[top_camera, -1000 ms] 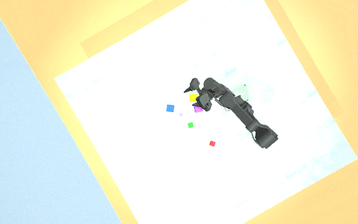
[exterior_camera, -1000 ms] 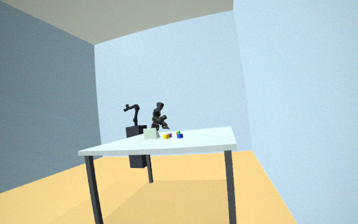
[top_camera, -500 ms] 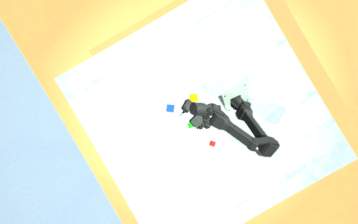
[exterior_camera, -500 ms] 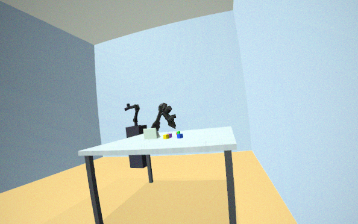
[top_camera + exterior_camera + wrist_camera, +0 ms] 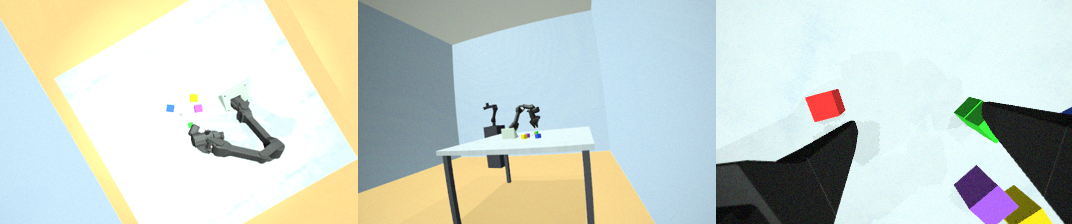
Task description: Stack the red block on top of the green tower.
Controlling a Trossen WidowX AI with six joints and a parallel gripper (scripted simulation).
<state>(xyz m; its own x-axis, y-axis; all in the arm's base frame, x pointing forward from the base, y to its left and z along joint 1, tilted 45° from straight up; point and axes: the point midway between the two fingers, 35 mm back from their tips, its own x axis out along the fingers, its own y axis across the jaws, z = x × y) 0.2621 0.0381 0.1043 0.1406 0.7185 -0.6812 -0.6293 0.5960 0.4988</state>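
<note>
Now: gripper tip 7 cm to the right of the red block, 7 cm above it and 4 cm past it. Round my gripper tip: purple block 15 cm to the right, 6 cm below, 5 cm behind; blue block 22 cm to the right, 9 cm ahead, 6 cm below; yellow block 22 cm to the right, 6 cm below, 6 cm behind.
</note>
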